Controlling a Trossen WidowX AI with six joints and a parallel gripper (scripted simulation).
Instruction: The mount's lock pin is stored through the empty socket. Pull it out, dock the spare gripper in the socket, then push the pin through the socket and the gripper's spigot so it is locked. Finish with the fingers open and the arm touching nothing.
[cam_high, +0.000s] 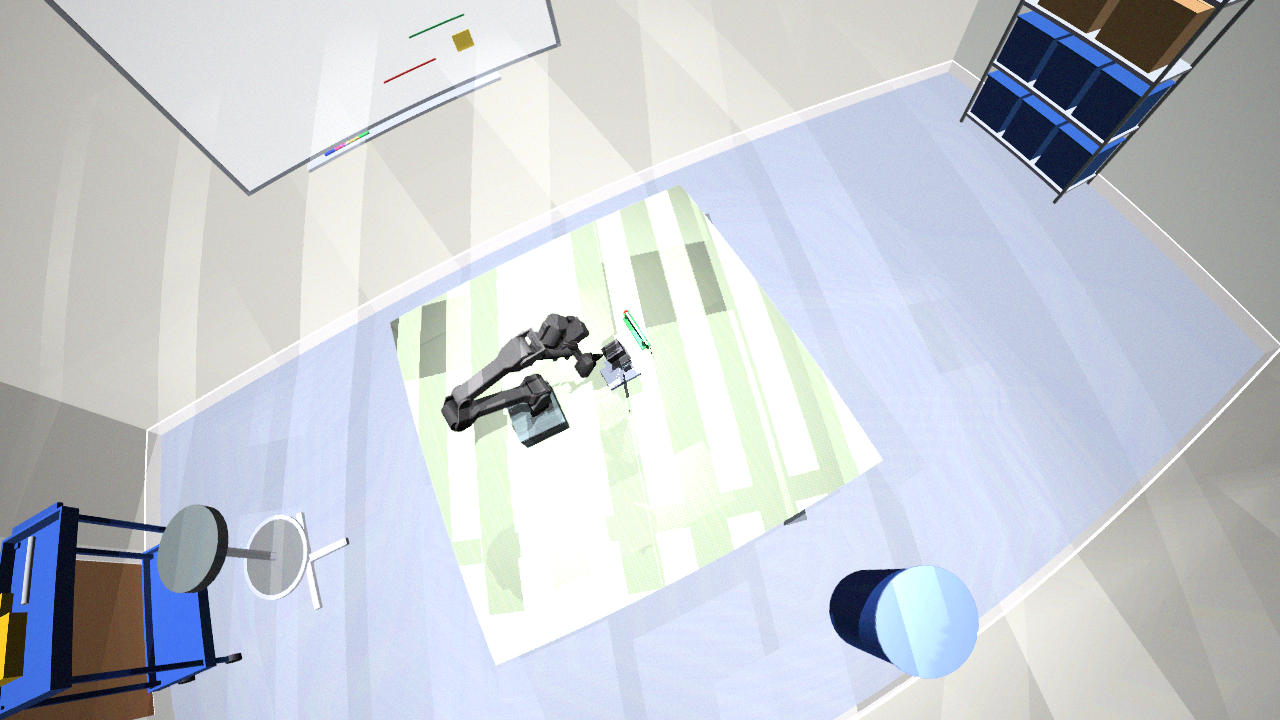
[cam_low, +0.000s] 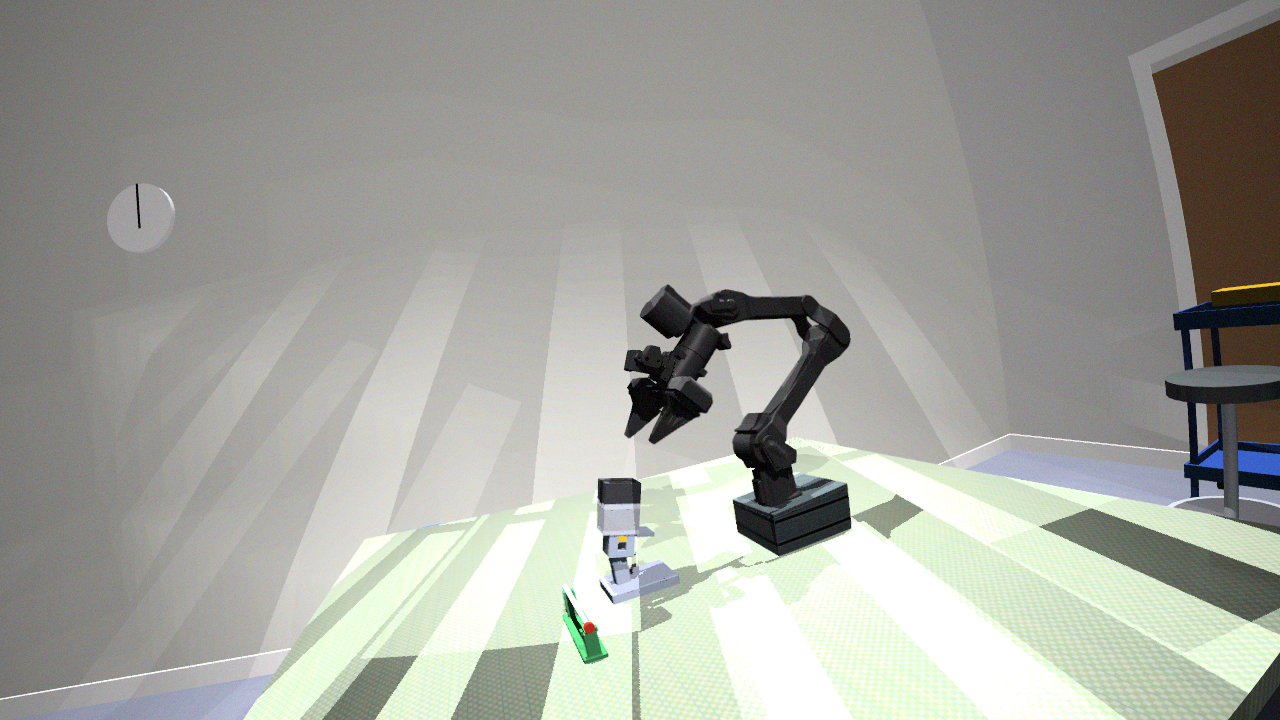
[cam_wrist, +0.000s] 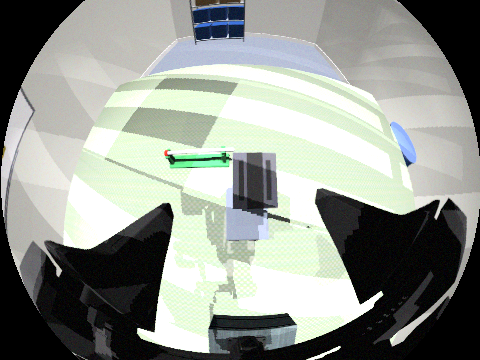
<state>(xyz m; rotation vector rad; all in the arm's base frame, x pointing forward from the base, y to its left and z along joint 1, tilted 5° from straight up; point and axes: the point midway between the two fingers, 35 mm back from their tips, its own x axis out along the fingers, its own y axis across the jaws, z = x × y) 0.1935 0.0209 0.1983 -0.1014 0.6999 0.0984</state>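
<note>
My gripper tip is now 150 mm short of the green rest, 100 mm to the right of it and 210 mm above it. Also, from my gripper tip: spare gripper: 50 mm ahead, 10 mm to the right, 110 mm below; then grey mount: 50 mm ahead, 10 mm to the right, 190 mm below.
</note>
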